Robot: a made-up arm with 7 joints.
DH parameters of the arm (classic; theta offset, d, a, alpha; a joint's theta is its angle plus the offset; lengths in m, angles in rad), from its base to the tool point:
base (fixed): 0 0 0 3.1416
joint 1: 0 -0.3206 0 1.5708
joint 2: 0 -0.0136 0 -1.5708
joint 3: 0 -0.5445 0 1.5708
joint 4: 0 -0.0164 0 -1.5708
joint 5: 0 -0.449 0 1.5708
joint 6: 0 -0.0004 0 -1.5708
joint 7: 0 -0.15 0 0
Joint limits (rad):
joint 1: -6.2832..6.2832
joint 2: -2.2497..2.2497
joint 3: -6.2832..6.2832
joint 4: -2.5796..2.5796
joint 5: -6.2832..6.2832
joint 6: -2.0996..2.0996
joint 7: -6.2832..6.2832
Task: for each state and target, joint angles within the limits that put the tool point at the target. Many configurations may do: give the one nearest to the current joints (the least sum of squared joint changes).
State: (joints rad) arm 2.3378 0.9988 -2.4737 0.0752 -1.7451 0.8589 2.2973
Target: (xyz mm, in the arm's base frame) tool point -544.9 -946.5 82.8
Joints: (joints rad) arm 1.9949 1.7719 -2.5435 -0.0840 -1.7837 0.6153 2.2973
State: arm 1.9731 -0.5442 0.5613 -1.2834 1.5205 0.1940 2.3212
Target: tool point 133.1 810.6 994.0
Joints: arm 1.6211 -0.5018 0.3845 -0.7466 1.4921 0.2185 2.3212
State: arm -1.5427 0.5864 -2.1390 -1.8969 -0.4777 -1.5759 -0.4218
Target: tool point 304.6 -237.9 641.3
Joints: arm -0.8614 -0.0196 -1.4994 -1.7851 -0.2369 -1.8406 -0.4218
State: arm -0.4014 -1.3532 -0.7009 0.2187 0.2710 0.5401 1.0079
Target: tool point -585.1 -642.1 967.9
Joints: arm -0.9259 -1.1658 -0.5324 0.3274 0.3214 0.6913 1.0079
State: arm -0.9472 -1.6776 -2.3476 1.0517 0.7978 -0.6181 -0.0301
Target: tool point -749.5 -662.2 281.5
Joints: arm -1.0369 -1.2720 -2.2440 1.0189 0.7802 -0.6547 -0.0301
